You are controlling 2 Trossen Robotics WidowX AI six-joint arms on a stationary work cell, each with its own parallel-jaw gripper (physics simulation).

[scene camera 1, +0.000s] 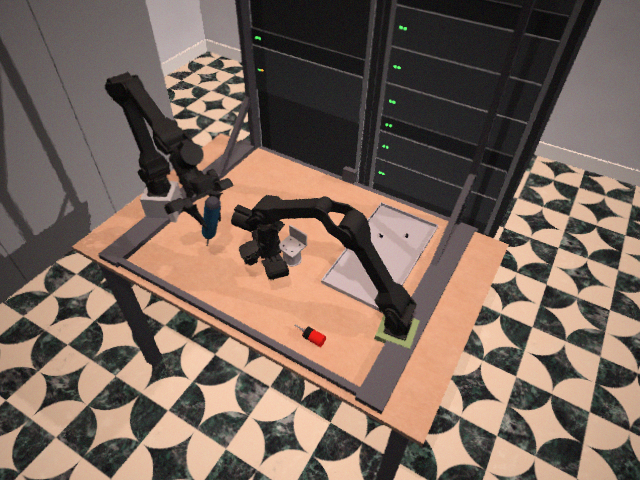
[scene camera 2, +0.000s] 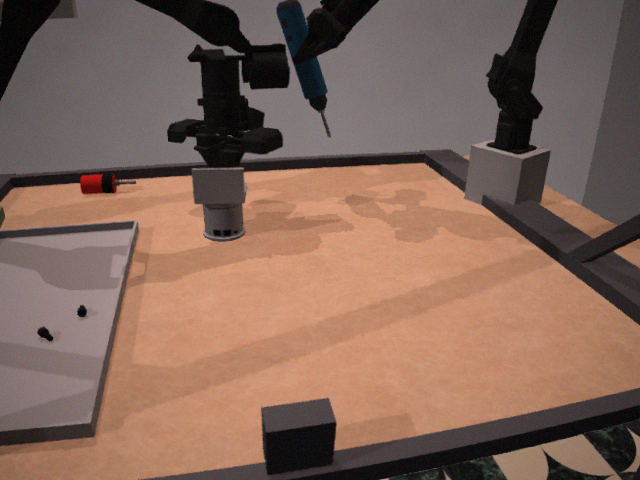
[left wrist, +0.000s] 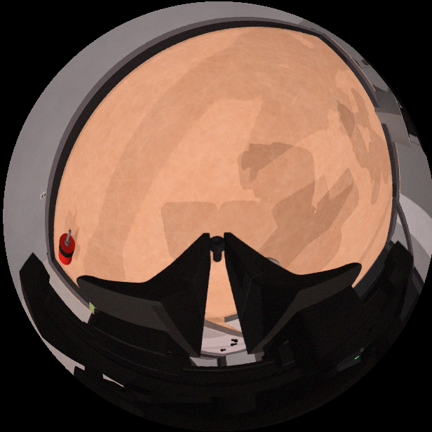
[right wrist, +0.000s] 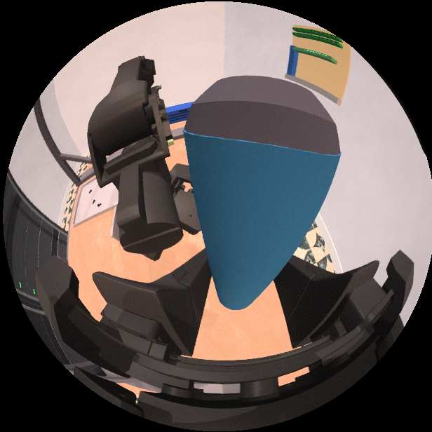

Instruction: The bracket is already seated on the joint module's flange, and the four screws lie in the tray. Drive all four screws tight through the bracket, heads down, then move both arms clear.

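Frame: origin at the left arm's base, x ahead, y right, z down, level; centimetres.
Seen in the pictures: right gripper, fingertip midpoint: (scene camera 1: 213, 224) (scene camera 2: 296, 61); left arm's base at its link origin: (scene camera 1: 397, 327); right arm's base at its link origin: (scene camera 1: 159, 190) (scene camera 2: 511, 147).
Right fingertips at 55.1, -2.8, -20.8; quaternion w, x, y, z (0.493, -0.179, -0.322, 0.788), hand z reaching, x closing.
Pixels of each thing's middle, then the offset from my right fingertips to it, as dx, dy, dz. "*": a spot on its surface instead.
- grey bracket at the middle of its body: (scene camera 2: 221, 180) (scene camera 1: 291, 241) -16.2, +15.2, +14.6
- round joint module at the middle of its body: (scene camera 2: 223, 212) (scene camera 1: 291, 252) -16.2, +15.2, +19.7
- tray at a spot on its surface: (scene camera 2: 135, 227) * -28.9, +12.5, +21.4
- blue screwdriver at the middle of its body: (scene camera 2: 308, 71) (scene camera 1: 210, 224) +1.9, +0.9, +1.7
- black tool at the middle of its body: (scene camera 2: 109, 183) (scene camera 1: 308, 333) -32.9, -8.9, +21.1
- dark block at the middle of its body: (scene camera 2: 297, 436) (scene camera 1: 349, 175) -18.9, +59.4, +19.7
The grey bracket (scene camera 1: 291, 245) (scene camera 2: 218, 186) sits on the round joint module (scene camera 1: 293, 259) (scene camera 2: 223, 221). Three dark screws show in the tray (scene camera 1: 336, 274) (scene camera 2: 135, 227) in both wrist views, one of them a screw (left wrist: 223, 350) (right wrist: 90, 191) apart from the other two. My left gripper (left wrist: 216, 238) is low beside the module, its tips shut on a black screw (left wrist: 217, 248) by the head, shank down; the bracket hides the tips in scene camera 2. My right gripper (scene camera 2: 305, 55) (right wrist: 241, 251) is shut on the blue screwdriver (scene camera 1: 210, 219) (scene camera 2: 310, 77) (right wrist: 260, 200), which hangs above the table, bit downward and tilted.
A red and black tool (scene camera 1: 314, 336) (scene camera 2: 98, 183) (left wrist: 66, 250) with a metal bit lies near the table's front edge in scene camera 1. A dark frame rail (scene camera 1: 232, 322) runs along that edge. A dark block (scene camera 2: 298, 436) stands at the opposite edge.
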